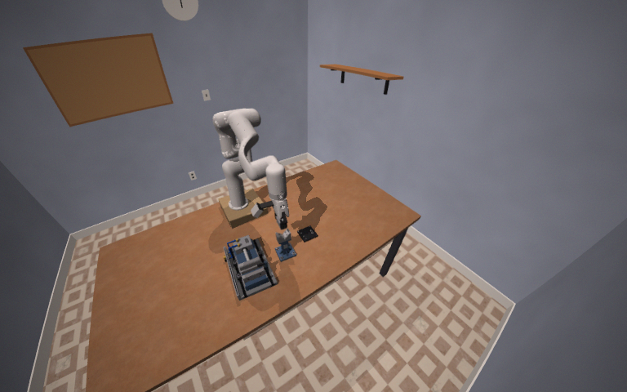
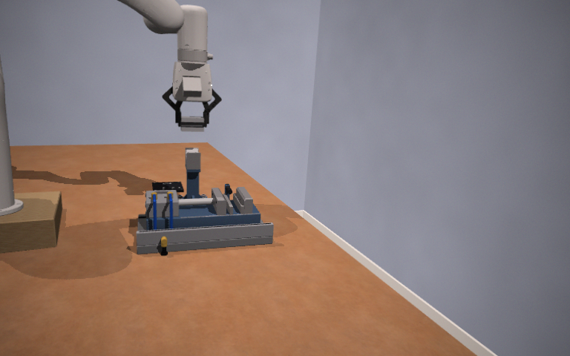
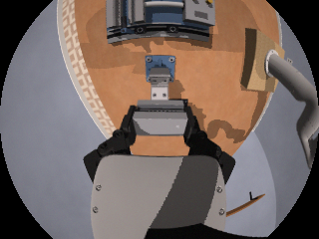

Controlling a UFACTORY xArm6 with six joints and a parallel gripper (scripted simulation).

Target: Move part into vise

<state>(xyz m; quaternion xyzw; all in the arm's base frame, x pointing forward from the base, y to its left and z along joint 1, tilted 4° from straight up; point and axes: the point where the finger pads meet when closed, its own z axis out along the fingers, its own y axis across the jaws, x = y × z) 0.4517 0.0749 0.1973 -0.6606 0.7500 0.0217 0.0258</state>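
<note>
The part is 1 cm below my hand. Also, from my hand: white cylinder rod 19 cm to the right, 17 cm below, 3 cm behind; then post 19 cm below; then black work stop 16 cm below, 15 cm to the right, 6 cm ahead.
</note>
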